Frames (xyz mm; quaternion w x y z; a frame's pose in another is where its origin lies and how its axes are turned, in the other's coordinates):
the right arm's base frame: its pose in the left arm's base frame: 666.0 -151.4 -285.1 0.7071 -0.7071 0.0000 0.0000
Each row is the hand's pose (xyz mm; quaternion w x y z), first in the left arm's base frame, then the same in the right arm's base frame.
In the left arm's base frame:
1: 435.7 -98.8 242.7 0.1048 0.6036 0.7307 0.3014
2: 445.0 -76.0 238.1 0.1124 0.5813 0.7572 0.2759
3: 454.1 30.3 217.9 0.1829 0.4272 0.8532 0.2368
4: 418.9 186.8 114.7 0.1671 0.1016 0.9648 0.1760
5: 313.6 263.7 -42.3 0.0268 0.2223 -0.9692 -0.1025
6: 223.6 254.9 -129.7 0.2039 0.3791 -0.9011 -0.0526
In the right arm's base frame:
1: -230.3 -527.8 52.6 0.3527 -0.5009 -0.3035 -0.7298
2: -221.0 -523.2 75.4 0.3316 -0.4905 -0.3403 -0.7305
3: -211.9 -503.0 181.7 0.1727 -0.4314 -0.4359 -0.7708
4: -247.1 -399.8 338.2 0.0463 0.1900 0.5577 0.8066
5: -352.4 -242.8 415.1 0.1382 -0.1761 0.6129 0.7578
6: -442.4 -155.4 406.3 0.1239 -0.4122 0.6000 0.6744

